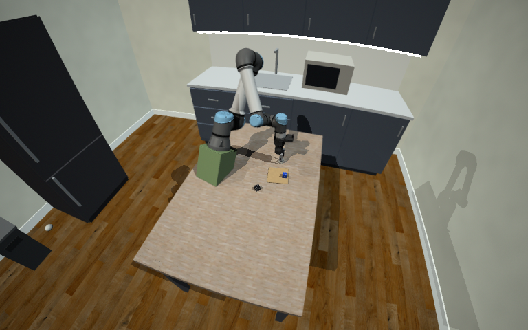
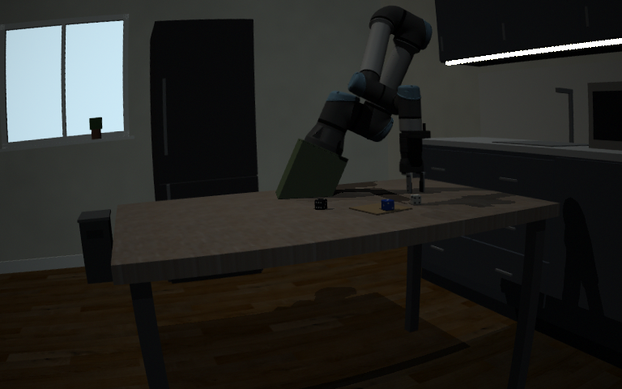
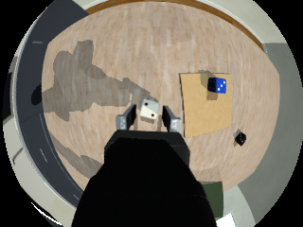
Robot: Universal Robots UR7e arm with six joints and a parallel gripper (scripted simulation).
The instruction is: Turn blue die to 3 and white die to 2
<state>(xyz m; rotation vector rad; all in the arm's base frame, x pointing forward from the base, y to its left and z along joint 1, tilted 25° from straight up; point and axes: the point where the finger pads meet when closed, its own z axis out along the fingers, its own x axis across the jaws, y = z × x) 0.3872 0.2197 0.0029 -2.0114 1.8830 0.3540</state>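
Right now the white die is 4 cm below my hand. From my hand the other things lie so: black die (30 cm to the right, 6 cm behind, 4 cm below); blue die (13 cm to the right, 7 cm ahead, 4 cm below); tan mat (14 cm to the right, 5 cm below, 2 cm ahead).
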